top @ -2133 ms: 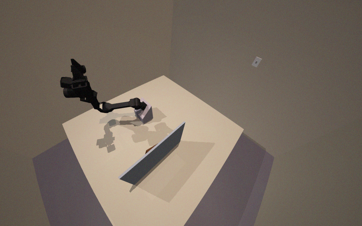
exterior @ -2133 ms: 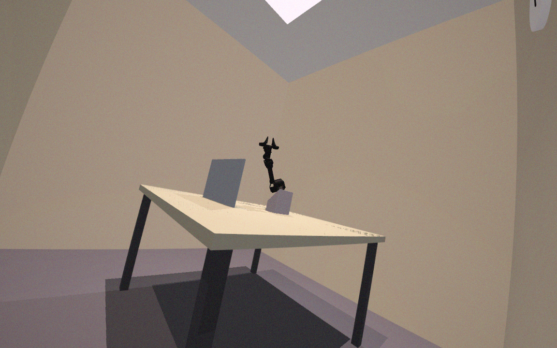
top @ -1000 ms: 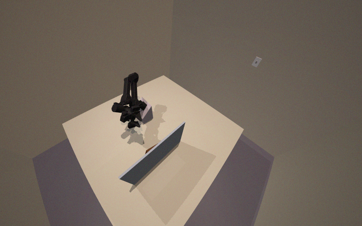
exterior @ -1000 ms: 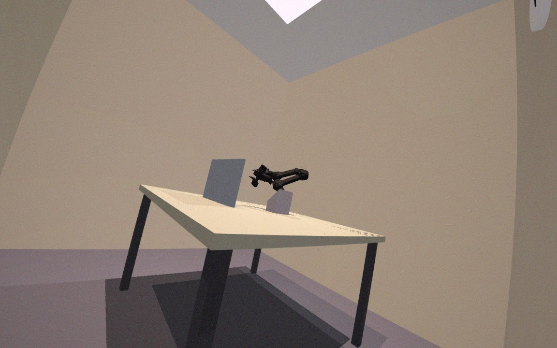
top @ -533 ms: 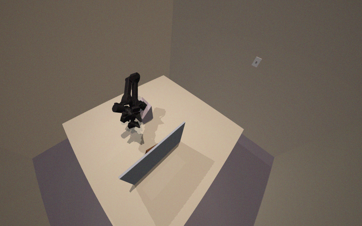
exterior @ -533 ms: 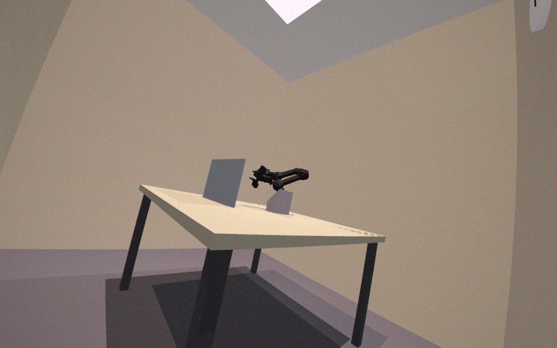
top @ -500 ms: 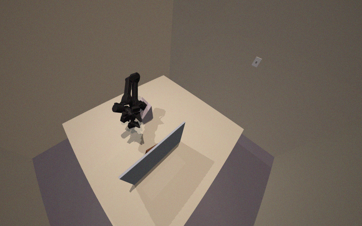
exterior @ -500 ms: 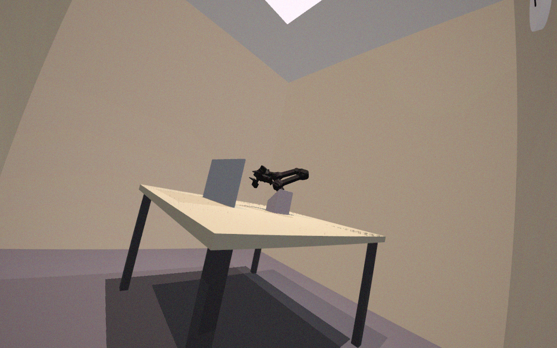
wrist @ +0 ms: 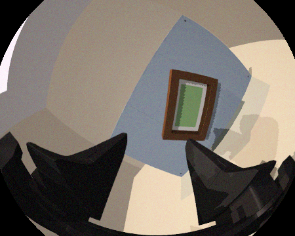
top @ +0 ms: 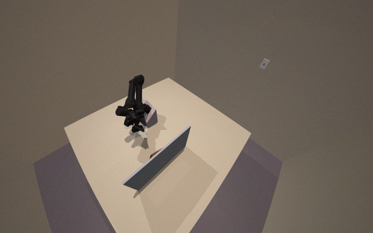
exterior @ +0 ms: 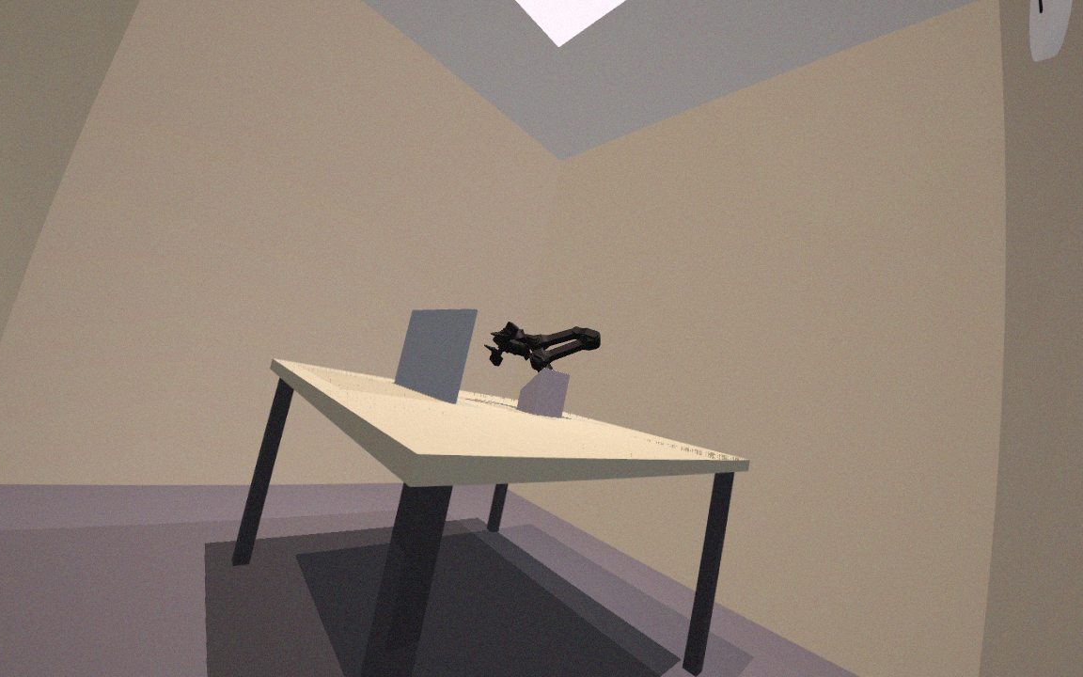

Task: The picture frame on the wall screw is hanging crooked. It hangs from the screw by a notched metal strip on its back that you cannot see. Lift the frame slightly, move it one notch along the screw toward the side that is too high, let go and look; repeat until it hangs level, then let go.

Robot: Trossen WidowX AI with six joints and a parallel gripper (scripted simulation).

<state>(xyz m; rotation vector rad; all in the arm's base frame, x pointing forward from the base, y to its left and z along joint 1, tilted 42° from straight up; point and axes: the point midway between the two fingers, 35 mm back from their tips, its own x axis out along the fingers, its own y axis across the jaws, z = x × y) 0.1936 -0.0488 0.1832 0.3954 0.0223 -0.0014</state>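
My gripper tip is now 20 cm short of the picture frame, 2 cm to the left of it and 9 cm above it. Also, from my gripper tip: wall panel (21 cm ahead, 2 cm to the right, 9 cm below).
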